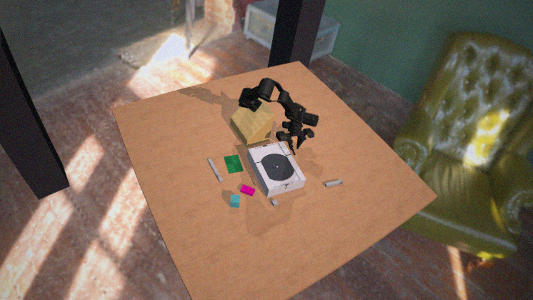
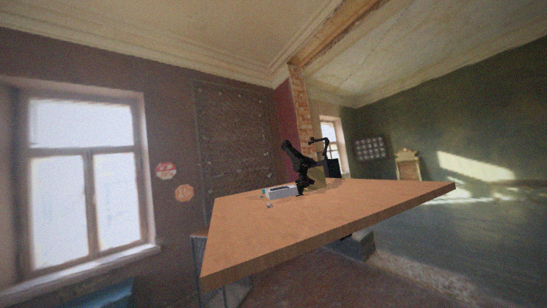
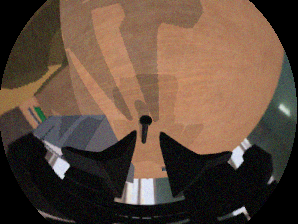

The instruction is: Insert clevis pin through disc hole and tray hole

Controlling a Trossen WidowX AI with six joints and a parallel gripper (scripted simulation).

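The dark clevis pin lies 1 cm to the right of my gripper tip. Also, from my gripper tip: green tile (8 cm behind, 31 cm to the right, 1 cm below); dark grey disc (7 cm ahead, 17 cm to the right, 5 cm above); rimmed tray (6 cm ahead, 17 cm to the right, 3 cm above).
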